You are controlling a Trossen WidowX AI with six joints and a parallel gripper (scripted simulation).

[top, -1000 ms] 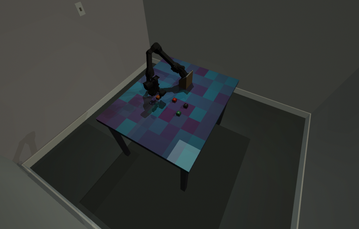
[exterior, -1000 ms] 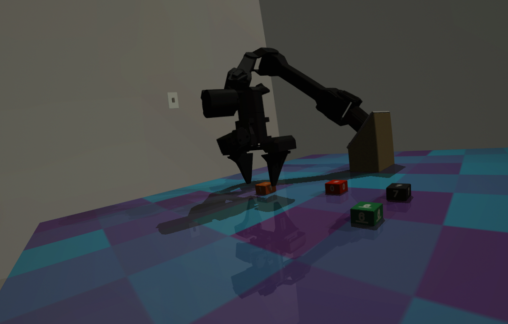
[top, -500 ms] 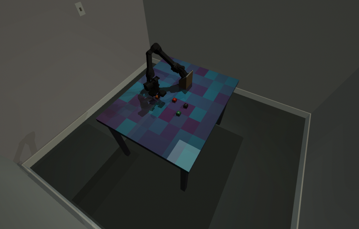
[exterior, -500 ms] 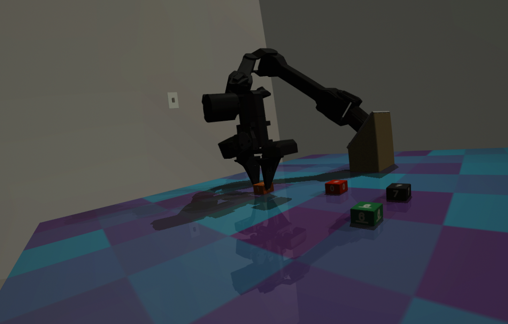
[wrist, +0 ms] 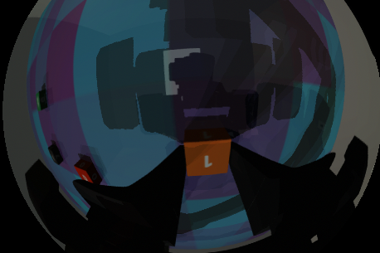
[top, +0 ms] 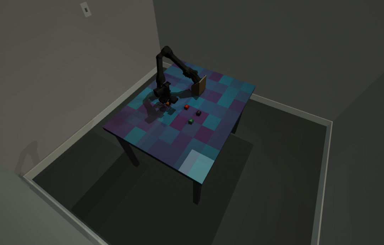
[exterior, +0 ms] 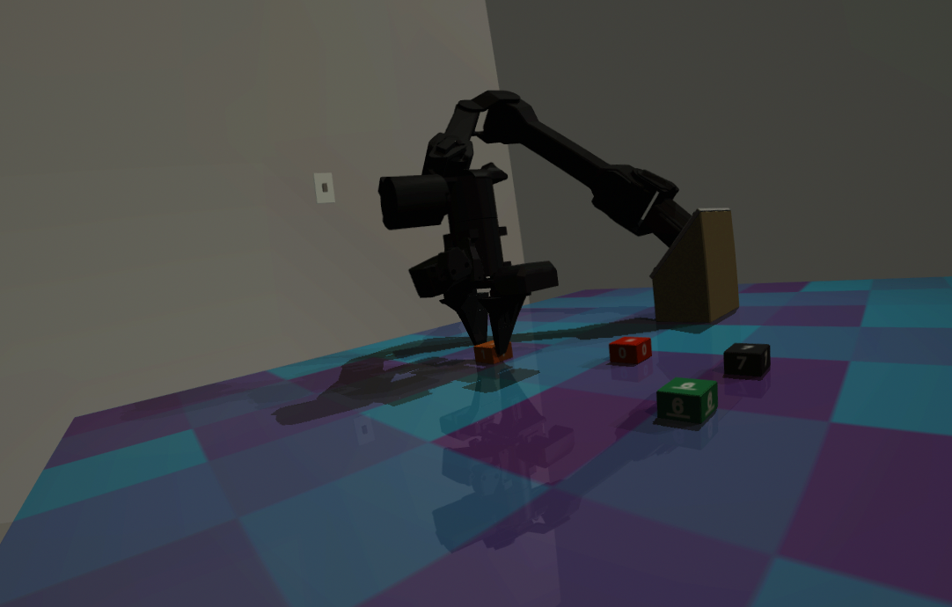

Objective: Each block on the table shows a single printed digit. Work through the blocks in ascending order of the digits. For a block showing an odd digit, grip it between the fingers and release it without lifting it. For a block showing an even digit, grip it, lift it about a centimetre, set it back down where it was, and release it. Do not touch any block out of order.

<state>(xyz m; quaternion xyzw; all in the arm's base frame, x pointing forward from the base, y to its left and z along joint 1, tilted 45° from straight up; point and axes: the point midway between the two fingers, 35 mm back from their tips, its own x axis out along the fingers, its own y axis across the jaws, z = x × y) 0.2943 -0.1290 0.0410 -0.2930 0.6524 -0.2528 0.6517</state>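
Right now the orange block is right at my gripper tip. The rest, counted from my gripper tip: green block: 27 cm to the left, 5 cm ahead; black block: 28 cm to the left, 6 cm behind; red block: 16 cm to the left, 6 cm behind.
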